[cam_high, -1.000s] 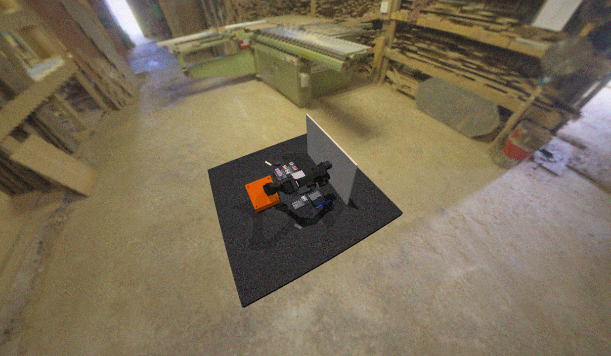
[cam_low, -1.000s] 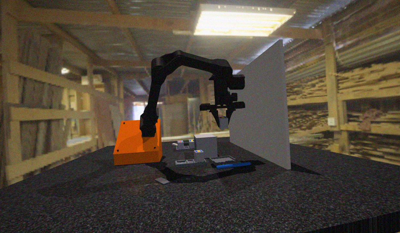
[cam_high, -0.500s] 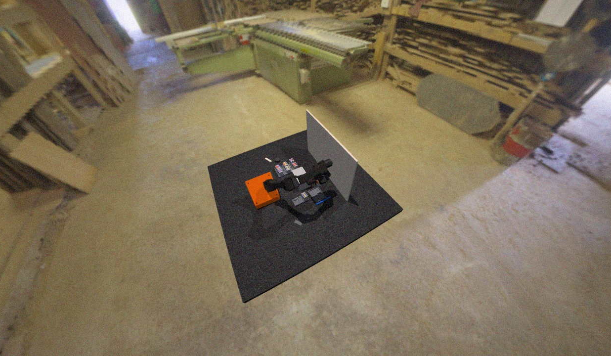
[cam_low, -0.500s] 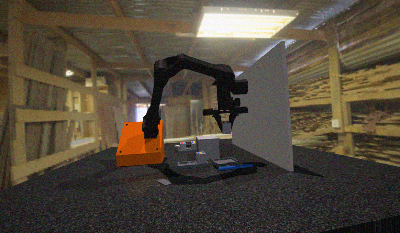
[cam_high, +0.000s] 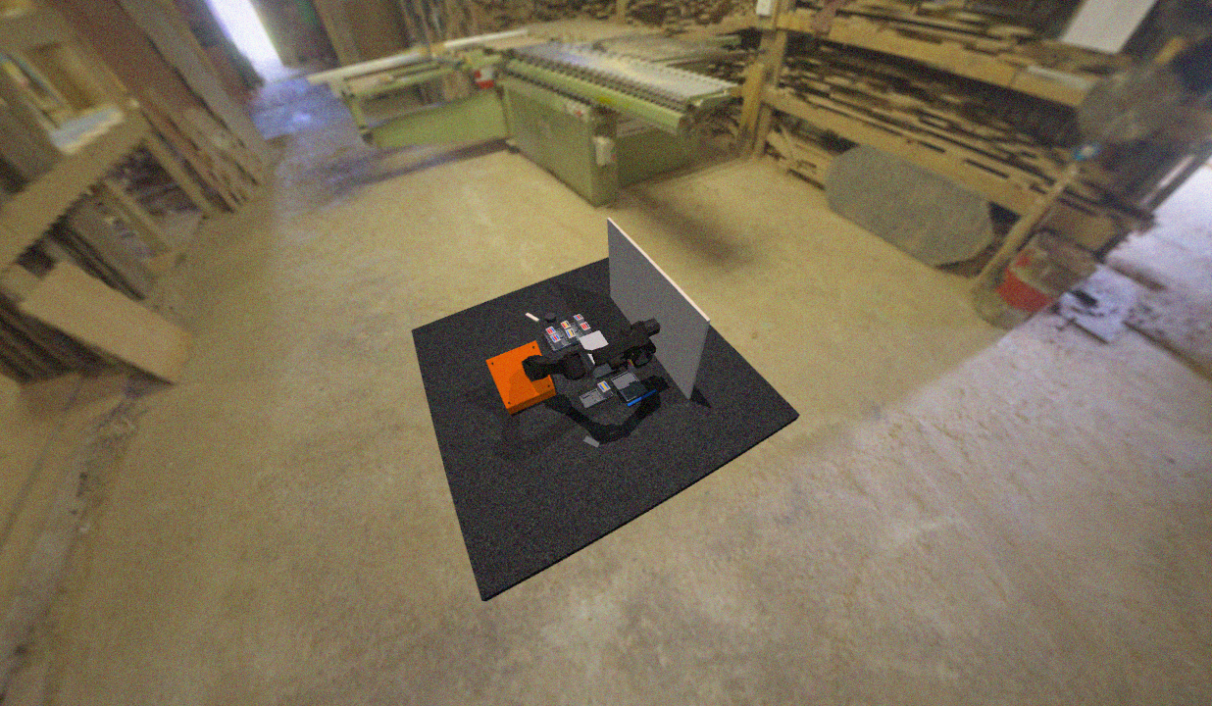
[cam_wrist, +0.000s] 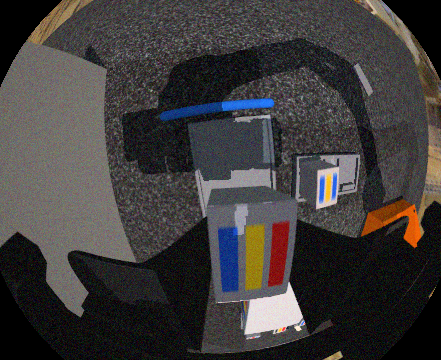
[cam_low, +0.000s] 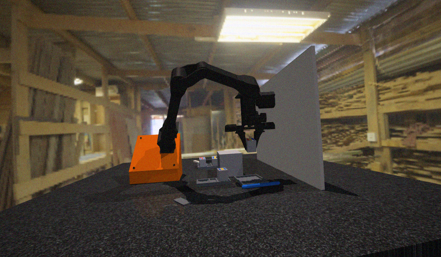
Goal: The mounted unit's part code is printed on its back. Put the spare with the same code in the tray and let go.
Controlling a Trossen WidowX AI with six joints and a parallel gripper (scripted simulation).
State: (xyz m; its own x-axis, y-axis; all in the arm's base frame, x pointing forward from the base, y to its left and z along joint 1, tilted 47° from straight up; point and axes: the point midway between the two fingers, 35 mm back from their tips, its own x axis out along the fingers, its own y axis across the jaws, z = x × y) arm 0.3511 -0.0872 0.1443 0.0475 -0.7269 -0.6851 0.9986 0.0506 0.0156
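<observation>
My gripper tip is now 10 mm past the grey tray and 120 mm above it. From my gripper tip the other things lie so: grey mounted unit (70 mm behind, 190 mm to the left, 70 mm below).
</observation>
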